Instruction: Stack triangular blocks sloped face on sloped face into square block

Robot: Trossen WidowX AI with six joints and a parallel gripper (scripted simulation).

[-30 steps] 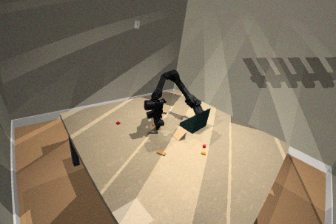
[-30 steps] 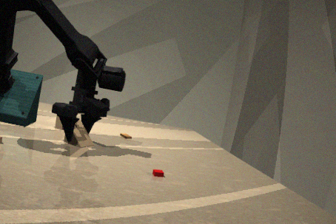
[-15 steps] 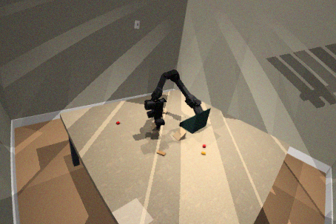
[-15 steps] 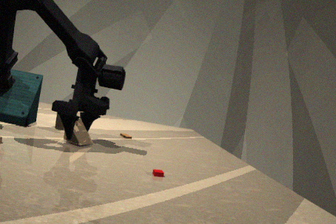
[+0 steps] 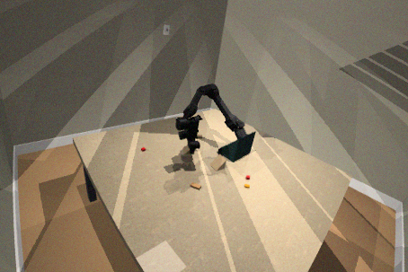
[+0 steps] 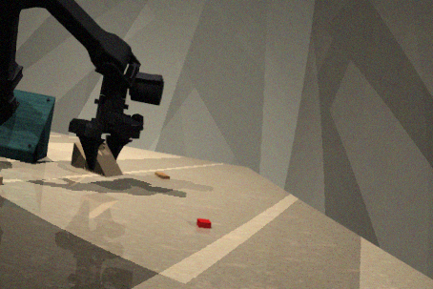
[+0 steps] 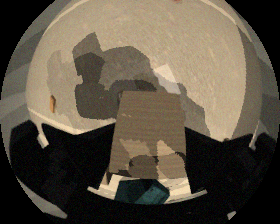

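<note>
Now: gripper tip 10 mm below the tan triangular block. The rest, counted from my gripper tip: flat tan piece: 240 mm to the left, 120 mm ahead, 30 mm below; then red piece: 230 mm ahead, 160 mm to the right, 30 mm below; then red bit: 330 mm to the left, 160 mm behind, 30 mm below.
</note>
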